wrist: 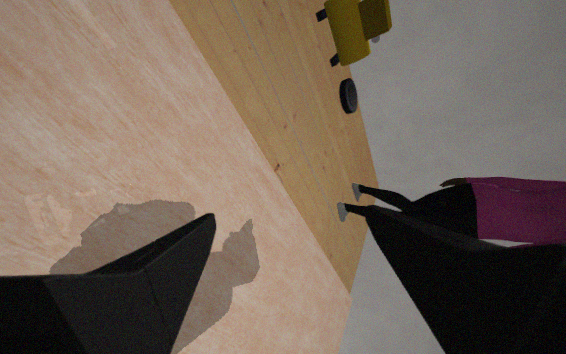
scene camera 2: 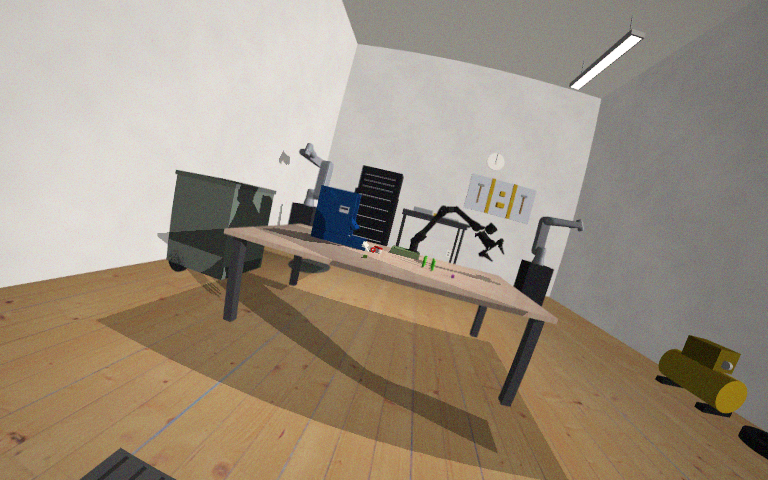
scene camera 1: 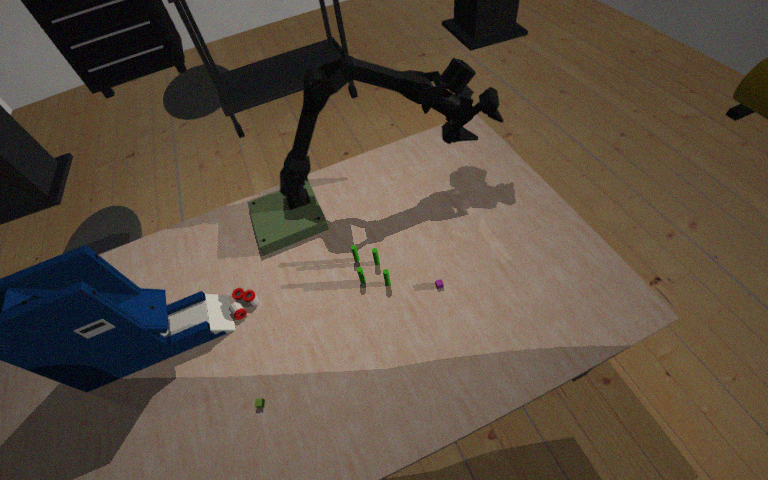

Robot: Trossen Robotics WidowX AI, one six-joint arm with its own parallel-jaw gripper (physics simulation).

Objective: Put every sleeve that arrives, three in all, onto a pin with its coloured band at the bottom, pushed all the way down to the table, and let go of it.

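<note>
Three white sleeves with red bands are grouped at the end of the chute. One sleeve [scene camera 1: 233, 307] lies on its side, red end toward the camera. Another sleeve [scene camera 1: 254, 302] and a third sleeve [scene camera 1: 233, 294] are close behind, red ends showing; their exact tilt is unclear. The group is tiny in scene camera 2. Four green pins [scene camera 1: 355, 254] [scene camera 1: 376, 256] [scene camera 1: 361, 276] [scene camera 1: 386, 277] stand upright on the table, with no sleeve on them. My gripper [scene camera 1: 488, 128] [scene camera 2: 496, 255] [wrist: 291, 216] is open and empty, high above the far right part of the table, well away from sleeves and pins.
A blue dispenser [scene camera 1: 33, 333] [scene camera 2: 334, 215] with a white chute plate [scene camera 1: 220, 316] stands at the left. A purple cube [scene camera 1: 439, 284] [scene camera 2: 452, 276] lies right of the pins, a green cube [scene camera 1: 259, 403] [scene camera 2: 364, 256] near the front. My arm's green base [scene camera 1: 283, 220] [scene camera 2: 403, 252] is behind the pins.
</note>
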